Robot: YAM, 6 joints.
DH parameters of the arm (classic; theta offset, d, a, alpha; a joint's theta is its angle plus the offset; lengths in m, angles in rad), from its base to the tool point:
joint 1: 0 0.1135 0.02 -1.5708
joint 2: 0 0 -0.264 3.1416
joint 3: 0.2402 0 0.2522 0
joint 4: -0.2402 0 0.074 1.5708
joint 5: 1.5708 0 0 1.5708
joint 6: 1.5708 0.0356 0 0
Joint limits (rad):
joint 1: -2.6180..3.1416
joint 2: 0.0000..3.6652
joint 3: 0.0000..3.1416
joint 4: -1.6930..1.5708
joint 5: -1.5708..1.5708
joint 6: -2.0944..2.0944
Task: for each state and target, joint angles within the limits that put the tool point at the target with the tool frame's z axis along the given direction. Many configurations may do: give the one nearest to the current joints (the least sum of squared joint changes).
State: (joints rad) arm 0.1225 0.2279 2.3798 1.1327 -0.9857 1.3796
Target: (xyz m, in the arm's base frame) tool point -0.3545 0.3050 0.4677 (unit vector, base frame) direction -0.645 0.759 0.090
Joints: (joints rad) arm -0.6978 0.6123 2.6453 1.0172 -0.1680 1.3796
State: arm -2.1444 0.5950 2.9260 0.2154 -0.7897 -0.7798
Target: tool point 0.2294 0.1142 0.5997 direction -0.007 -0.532 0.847
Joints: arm -2.6162 0.6066 2.3074 -0.4417 -0.4742 -0.7798
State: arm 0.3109 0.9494 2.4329 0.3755 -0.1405 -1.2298
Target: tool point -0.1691 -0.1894 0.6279 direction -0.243 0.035 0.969
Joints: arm 0.8712 0.6468 2.1716 0.1790 -0.2101 -1.2298
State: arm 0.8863 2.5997 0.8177 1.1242 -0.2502 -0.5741
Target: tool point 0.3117 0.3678 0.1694 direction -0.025 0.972 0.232
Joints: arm 0.8173 2.3197 1.3438 1.2995 -0.7526 -0.5741
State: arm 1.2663 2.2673 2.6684 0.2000 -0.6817 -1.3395
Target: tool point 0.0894 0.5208 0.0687 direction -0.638 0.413 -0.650
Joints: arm 1.3528 2.6389 2.0746 -0.6190 -0.7926 -1.3395
